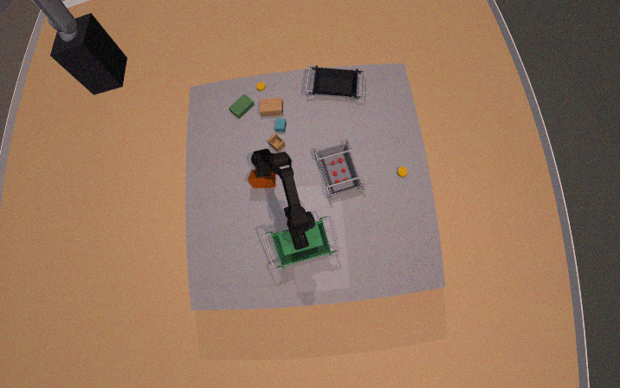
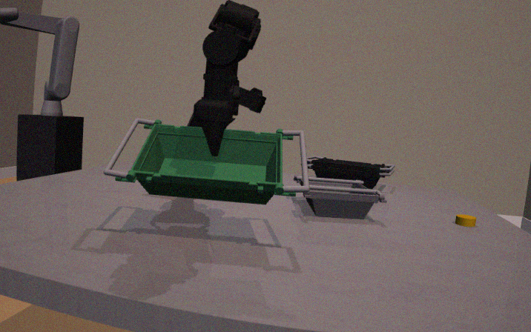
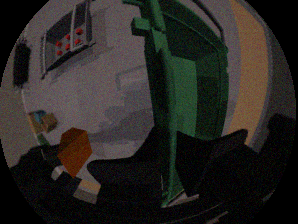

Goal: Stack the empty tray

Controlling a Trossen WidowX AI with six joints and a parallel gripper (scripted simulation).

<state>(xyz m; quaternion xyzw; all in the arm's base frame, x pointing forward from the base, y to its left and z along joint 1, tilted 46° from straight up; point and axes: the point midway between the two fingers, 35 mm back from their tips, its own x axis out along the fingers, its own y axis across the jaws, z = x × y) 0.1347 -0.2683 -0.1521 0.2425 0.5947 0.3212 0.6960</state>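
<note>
My gripper tip is now 1 cm short of the green tray and 7 cm to the left of it. From my gripper tip the other things lie so: small box: 7 cm behind, 48 cm to the left, 12 cm below; cyan block: 4 cm behind, 58 cm to the left, 11 cm below; tan block: 8 cm behind, 69 cm to the left, 10 cm below.
</note>
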